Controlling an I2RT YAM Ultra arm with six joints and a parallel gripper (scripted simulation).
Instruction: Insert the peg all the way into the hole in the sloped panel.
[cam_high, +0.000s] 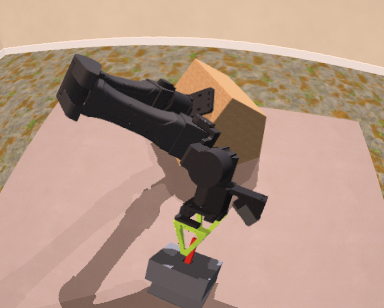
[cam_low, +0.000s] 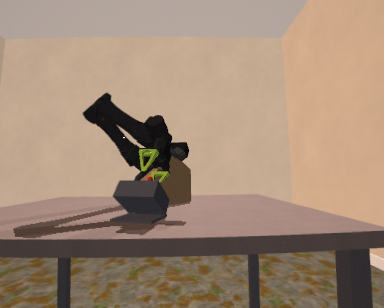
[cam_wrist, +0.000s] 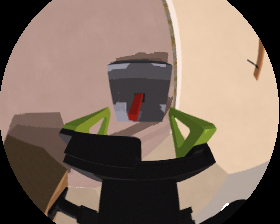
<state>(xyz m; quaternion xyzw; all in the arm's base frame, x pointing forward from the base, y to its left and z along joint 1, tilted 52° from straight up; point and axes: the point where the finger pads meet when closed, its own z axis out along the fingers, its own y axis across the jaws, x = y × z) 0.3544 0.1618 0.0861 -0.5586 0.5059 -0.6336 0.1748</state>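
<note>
My gripper is now 2 cm short of the red peg, 1 cm to the left of it and 3 cm above it.
</note>
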